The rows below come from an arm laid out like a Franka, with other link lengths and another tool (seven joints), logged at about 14 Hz.
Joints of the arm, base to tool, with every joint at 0 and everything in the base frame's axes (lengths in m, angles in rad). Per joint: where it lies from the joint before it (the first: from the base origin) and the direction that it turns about. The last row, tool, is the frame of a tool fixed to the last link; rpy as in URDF.
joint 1: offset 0 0 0.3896 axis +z
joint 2: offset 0 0 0 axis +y
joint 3: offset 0 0 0.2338 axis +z
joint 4: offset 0.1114 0 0 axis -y
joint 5: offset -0.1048 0 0.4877 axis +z
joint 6: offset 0 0 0 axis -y
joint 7: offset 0.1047 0 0 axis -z
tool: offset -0.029 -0.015 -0.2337 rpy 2.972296 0 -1.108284
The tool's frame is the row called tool.
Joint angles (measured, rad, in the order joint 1, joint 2, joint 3, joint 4, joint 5, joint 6, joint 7), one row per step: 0.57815 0.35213 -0.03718 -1.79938 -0.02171 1.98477 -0.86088; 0.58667 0.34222 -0.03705 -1.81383 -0.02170 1.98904 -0.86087; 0.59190 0.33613 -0.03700 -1.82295 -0.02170 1.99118 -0.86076; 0.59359 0.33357 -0.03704 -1.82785 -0.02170 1.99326 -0.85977; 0.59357 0.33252 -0.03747 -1.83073 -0.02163 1.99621 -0.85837; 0.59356 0.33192 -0.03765 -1.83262 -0.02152 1.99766 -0.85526; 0.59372 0.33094 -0.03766 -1.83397 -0.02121 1.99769 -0.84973; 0.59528 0.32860 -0.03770 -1.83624 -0.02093 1.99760 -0.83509; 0.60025 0.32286 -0.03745 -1.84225 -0.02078 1.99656 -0.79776; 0.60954 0.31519 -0.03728 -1.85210 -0.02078 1.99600 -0.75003; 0.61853 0.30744 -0.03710 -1.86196 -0.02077 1.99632 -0.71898; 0.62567 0.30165 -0.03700 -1.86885 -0.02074 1.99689 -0.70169
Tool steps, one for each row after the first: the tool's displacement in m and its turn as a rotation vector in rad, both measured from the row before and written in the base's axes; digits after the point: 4 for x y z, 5 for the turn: -0.0052 0.0040 -0.0003 0.00024 0.00047 0.00858; -0.0034 0.0023 -0.0004 -0.00027 0.00088 0.00512; -0.0014 0.0005 -0.0006 -0.00018 0.00016 0.00068; -0.0001 -0.0004 -0.0006 0.00041 -0.00112 -0.00179; -0.0003 -0.0003 -0.0005 -0.00024 -0.00046 -0.00329; -0.0005 -0.0001 0.0000 -0.00062 -0.00019 -0.00549; -0.0014 0.0006 0.0005 -0.00157 -0.00150 -0.01309; -0.0042 0.0021 0.0010 -0.00502 -0.00297 -0.03177; -0.0069 0.0040 0.0004 -0.00721 -0.00308 -0.03770; -0.0061 0.0040 0.0004 -0.00463 -0.00200 -0.02153; -0.0043 0.0034 0.0006 -0.00227 -0.00149 -0.00987
